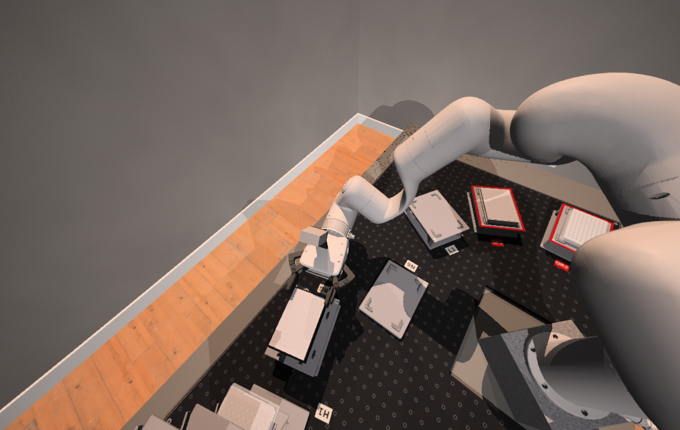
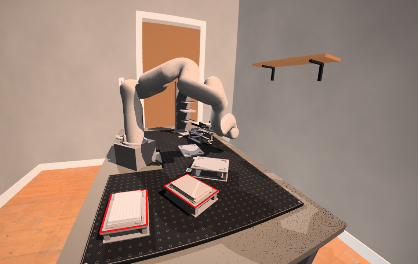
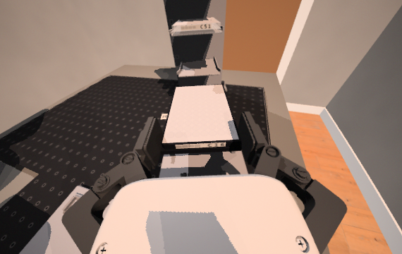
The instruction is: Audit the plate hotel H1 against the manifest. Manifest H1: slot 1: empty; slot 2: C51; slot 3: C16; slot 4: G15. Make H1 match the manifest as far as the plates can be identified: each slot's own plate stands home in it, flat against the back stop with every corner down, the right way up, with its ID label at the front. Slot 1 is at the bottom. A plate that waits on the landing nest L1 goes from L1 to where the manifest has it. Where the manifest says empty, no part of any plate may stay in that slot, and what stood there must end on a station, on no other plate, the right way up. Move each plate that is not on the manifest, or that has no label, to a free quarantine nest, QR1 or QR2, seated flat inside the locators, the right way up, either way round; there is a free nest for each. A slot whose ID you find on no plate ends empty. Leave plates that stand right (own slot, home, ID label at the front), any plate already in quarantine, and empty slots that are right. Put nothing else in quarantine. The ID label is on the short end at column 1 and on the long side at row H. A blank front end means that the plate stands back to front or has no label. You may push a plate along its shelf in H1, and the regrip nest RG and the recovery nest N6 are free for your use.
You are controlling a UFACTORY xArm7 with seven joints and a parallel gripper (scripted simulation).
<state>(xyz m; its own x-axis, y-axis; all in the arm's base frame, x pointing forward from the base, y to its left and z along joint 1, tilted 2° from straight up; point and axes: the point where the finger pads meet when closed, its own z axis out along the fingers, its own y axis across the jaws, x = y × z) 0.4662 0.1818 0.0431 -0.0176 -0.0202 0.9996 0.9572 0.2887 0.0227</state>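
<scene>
My hand is 5 cm to the right of the dark plate, 2 cm past it and 2 cm above it. From my hand the other things lie so: regrip nest RG: 8 cm below, 5 cm to the left, 2 cm behind; RG label: 13 cm below, 5 cm to the right, 2 cm ahead; recovery nest N6: 15 cm to the right, 15 cm behind, 13 cm below.
</scene>
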